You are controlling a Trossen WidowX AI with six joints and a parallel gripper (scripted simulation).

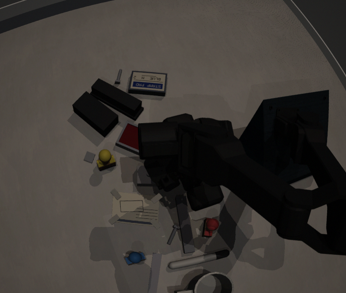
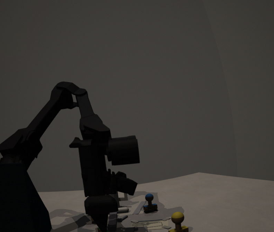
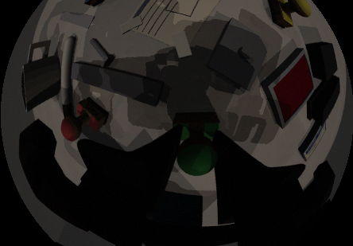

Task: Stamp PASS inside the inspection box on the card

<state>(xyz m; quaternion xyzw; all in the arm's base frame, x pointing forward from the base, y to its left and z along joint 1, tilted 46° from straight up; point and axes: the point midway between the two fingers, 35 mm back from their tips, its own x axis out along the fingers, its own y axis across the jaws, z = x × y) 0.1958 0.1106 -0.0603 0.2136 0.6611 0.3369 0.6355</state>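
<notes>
My gripper tip is now 80 mm short of the red ink pad, 100 mm to the left of it and 20 mm above it. The rest, counted from my gripper tip: green-knobbed stamp: right at my gripper tip; red stamp: 30 mm behind, 120 mm to the left; yellow stamp: 160 mm ahead, 60 mm to the right.
</notes>
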